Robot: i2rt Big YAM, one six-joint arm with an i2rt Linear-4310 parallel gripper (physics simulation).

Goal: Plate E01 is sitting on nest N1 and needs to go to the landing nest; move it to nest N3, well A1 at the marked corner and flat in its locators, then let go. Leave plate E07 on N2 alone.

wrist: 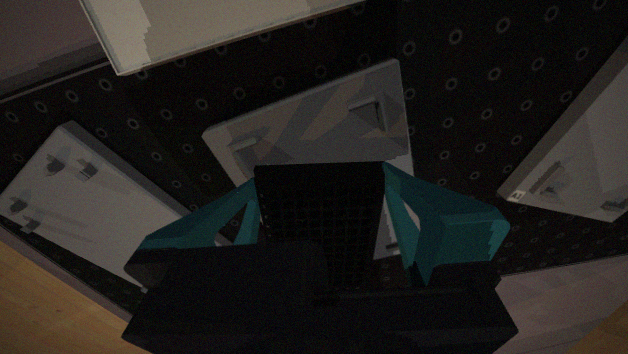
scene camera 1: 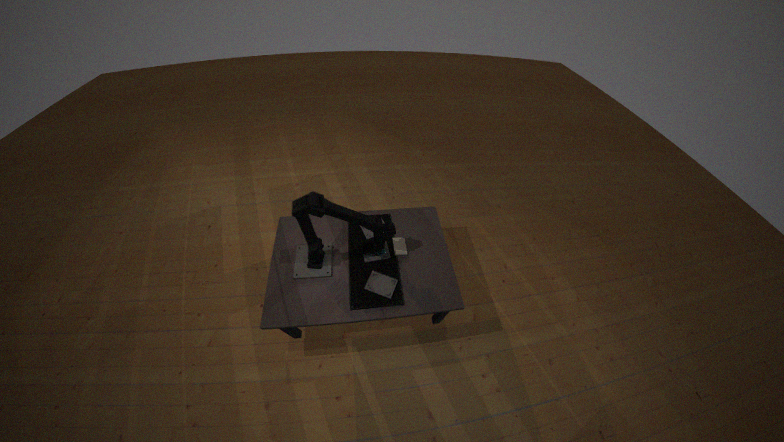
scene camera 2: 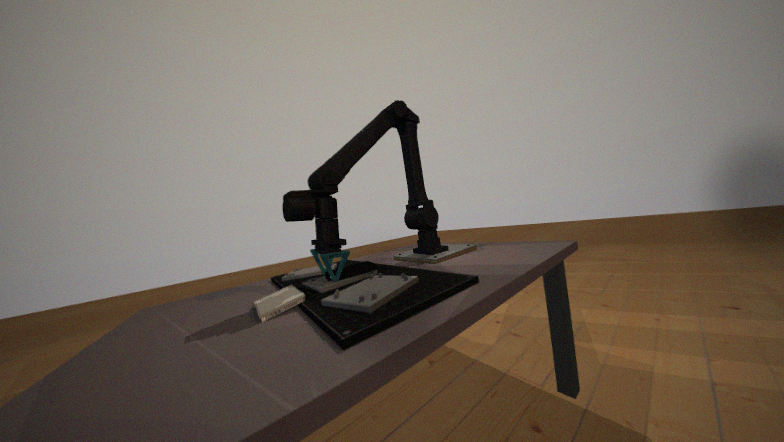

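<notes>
My gripper (wrist: pixel 318 177) (scene camera 2: pixel 330 270) (scene camera 1: pixel 379 241) has teal fingers and is shut on a black well plate (wrist: pixel 320 206), plate E01. It holds the plate level, low over the middle grey nest (wrist: pixel 307 119) (scene camera 2: pixel 340 281) on the black pegboard (wrist: pixel 461 66) (scene camera 2: pixel 416 294). That nest has L-shaped corner locators. A second grey nest (wrist: pixel 580 149) (scene camera 2: pixel 300 273) lies to the right in the wrist view and carries a small A1 label (wrist: pixel 515 194) at its near corner. A third grey nest (wrist: pixel 87 202) (scene camera 2: pixel 369 291) (scene camera 1: pixel 381 284) with pegs lies to the left.
A pale, flat box-like plate (wrist: pixel 197 26) (scene camera 2: pixel 278 302) (scene camera 1: pixel 400 245) lies on the grey table (scene camera 2: pixel 163 357) just off the pegboard's edge. The arm's base plate (scene camera 2: pixel 436 253) (scene camera 1: pixel 312 263) sits behind the board. The table edge is close on the left of the wrist view.
</notes>
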